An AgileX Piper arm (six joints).
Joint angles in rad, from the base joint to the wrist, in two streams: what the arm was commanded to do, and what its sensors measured. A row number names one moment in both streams.
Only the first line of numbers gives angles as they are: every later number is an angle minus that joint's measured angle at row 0.
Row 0, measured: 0.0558 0.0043 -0.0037 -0.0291 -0.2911 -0.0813
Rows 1 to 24, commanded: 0.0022 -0.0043 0.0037 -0.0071 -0.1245 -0.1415; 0.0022 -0.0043 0.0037 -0.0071 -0.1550 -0.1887; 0.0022 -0.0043 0.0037 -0.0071 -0.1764 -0.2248; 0.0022 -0.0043 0.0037 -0.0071 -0.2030 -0.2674; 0.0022 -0.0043 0.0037 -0.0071 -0.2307 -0.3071; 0.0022 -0.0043 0.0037 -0.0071 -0.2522 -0.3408; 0.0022 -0.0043 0.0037 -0.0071 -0.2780 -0.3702; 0.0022 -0.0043 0.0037 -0.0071 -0.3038 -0.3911; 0.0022 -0.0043 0.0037 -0.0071 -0.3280 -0.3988; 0.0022 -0.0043 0.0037 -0.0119 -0.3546 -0.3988; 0.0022 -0.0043 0.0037 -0.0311 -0.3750 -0.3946; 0.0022 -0.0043 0.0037 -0.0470 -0.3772 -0.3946; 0.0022 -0.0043 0.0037 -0.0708 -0.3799 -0.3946; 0.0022 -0.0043 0.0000 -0.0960 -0.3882 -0.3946; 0.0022 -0.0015 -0.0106 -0.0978 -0.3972 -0.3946; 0.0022 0.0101 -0.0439 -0.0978 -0.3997 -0.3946; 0.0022 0.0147 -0.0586 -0.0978 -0.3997 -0.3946; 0.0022 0.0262 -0.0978 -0.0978 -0.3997 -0.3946; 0.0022 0.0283 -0.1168 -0.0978 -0.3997 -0.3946; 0.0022 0.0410 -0.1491 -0.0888 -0.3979 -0.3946; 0.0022 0.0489 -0.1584 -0.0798 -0.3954 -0.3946; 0.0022 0.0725 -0.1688 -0.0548 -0.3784 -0.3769; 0.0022 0.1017 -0.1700 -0.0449 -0.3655 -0.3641; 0.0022 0.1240 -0.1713 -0.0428 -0.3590 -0.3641
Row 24, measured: 0.0000 0.0659 -0.1590 -0.0664 -0.3763 -0.3783
